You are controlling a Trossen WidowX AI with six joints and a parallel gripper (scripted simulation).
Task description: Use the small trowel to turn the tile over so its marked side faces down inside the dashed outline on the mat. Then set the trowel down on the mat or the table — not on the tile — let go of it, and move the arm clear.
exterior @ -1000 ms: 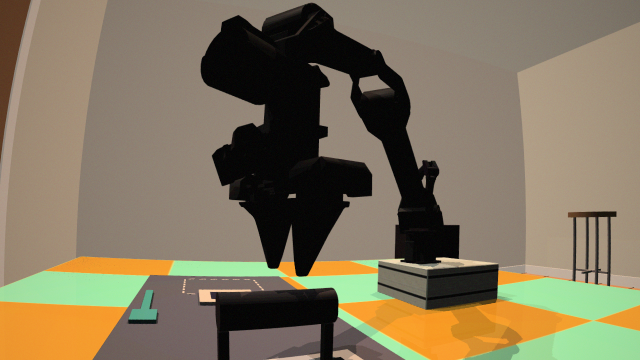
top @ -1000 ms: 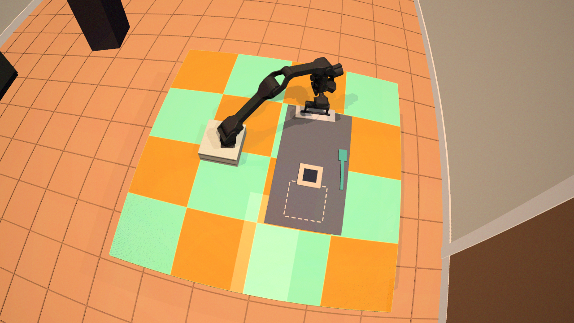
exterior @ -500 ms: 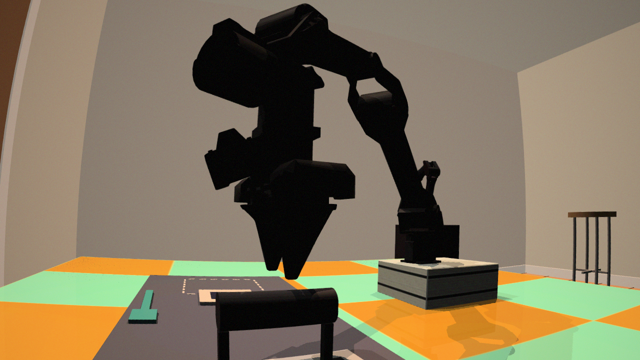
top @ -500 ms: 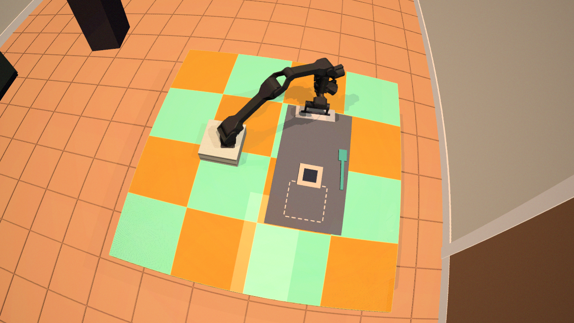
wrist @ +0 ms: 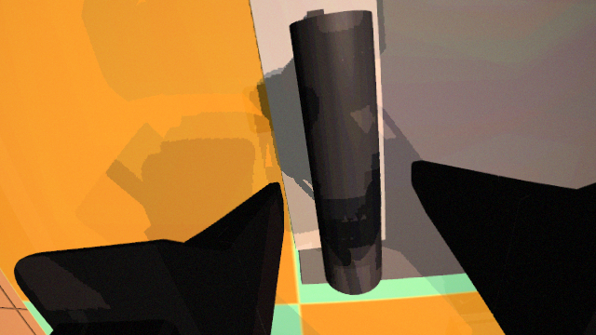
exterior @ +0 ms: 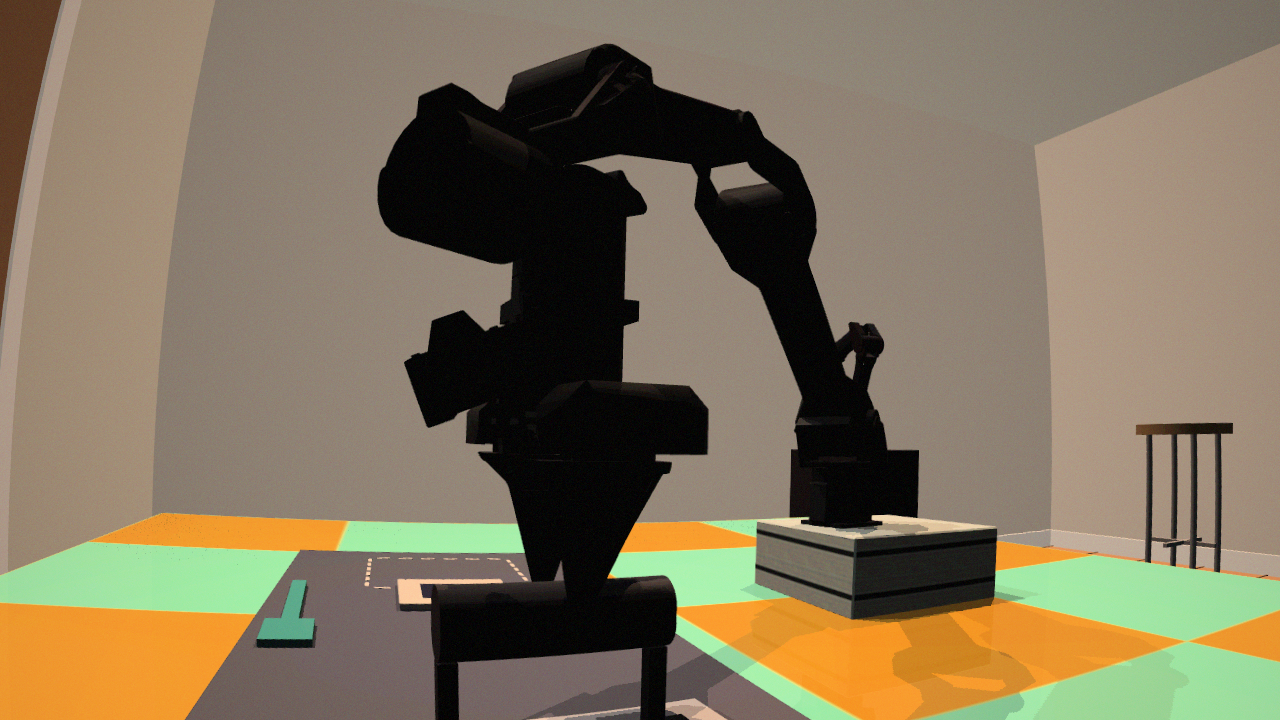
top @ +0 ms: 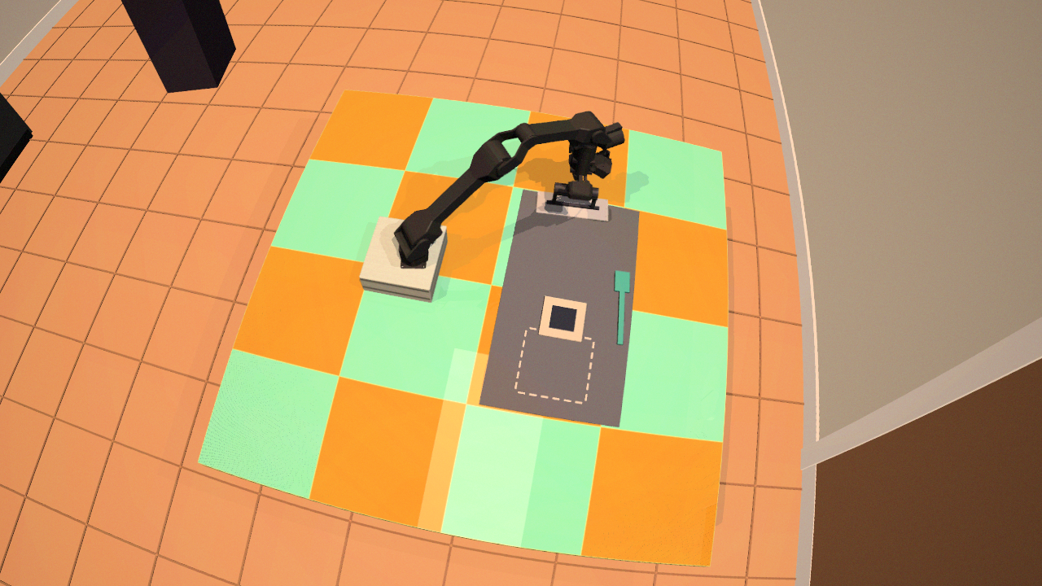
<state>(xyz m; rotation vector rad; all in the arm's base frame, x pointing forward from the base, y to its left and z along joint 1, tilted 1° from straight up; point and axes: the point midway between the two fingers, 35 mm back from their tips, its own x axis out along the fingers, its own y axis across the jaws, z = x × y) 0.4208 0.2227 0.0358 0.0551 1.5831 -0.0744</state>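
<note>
Now: the small trowel 4 cm below my gripper tip and 2 cm ahead of it. From my gripper tip the other things lie so: pale tile 35 cm to the right, 8 cm below, 4 cm behind; grey mat 29 cm to the right, 10 cm below, 3 cm behind; green trowel-like tool 30 cm to the right, 11 cm ahead, 8 cm below.
</note>
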